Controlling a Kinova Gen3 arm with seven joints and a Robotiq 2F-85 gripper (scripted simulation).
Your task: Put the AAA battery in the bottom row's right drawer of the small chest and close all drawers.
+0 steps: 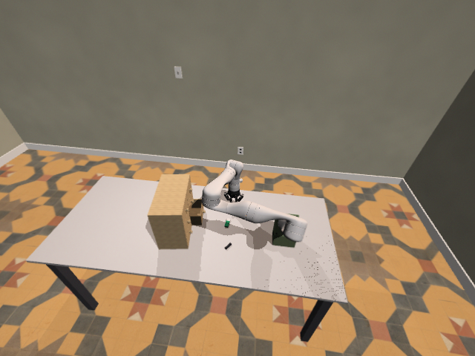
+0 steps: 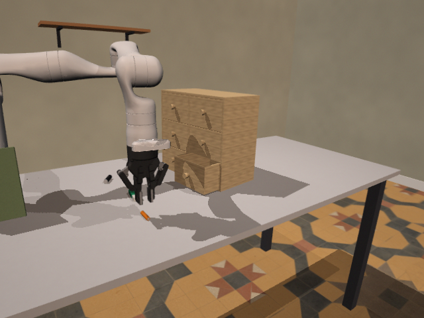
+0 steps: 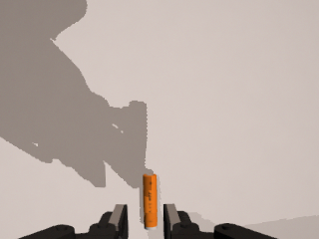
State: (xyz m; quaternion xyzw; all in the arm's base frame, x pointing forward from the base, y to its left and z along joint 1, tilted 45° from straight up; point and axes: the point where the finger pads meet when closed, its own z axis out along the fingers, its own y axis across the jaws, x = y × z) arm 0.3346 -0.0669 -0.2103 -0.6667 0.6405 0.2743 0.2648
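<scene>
Now: hand 6 cm above the orange AAA battery. Round my hand: white eraser: 2 cm ahead, 13 cm to the left, 5 cm below; then small black cylinder: 2 cm behind, 30 cm to the left, 5 cm below.
</scene>
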